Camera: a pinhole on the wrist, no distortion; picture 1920 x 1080 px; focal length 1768.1 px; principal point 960.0 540.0 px. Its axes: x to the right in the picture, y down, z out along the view. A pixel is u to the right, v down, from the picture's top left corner.
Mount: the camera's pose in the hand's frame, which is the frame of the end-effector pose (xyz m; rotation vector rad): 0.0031 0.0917 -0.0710 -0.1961 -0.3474 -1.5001
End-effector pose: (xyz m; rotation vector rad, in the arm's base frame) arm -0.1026 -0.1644 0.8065 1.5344 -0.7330 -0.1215
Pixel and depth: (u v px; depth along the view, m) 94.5 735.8 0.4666
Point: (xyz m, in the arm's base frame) -0.4214 -0.3777 1.2019
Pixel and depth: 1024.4 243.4 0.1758
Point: -0.2365 -0.2108 0.9117
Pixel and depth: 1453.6 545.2 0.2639
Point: -0.2607 -0.3176 0.8771
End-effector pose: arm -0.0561 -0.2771 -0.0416 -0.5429 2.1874 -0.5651
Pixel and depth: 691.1 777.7 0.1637
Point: -0.0344 -0.1582 -0.1855
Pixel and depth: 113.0 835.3 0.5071
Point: 0.0885 0.0401 -0.5245
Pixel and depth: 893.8 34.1 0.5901
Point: 0.3792 -0.0083 -0.3426
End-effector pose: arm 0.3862 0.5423 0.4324 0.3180 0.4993 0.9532
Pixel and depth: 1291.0 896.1 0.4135
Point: 0.4815 0.6559 0.7920
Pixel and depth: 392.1 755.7 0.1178
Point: 0.2861 0.6361 0.5334
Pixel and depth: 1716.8 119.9 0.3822
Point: 0.4653 0.4605 0.7754
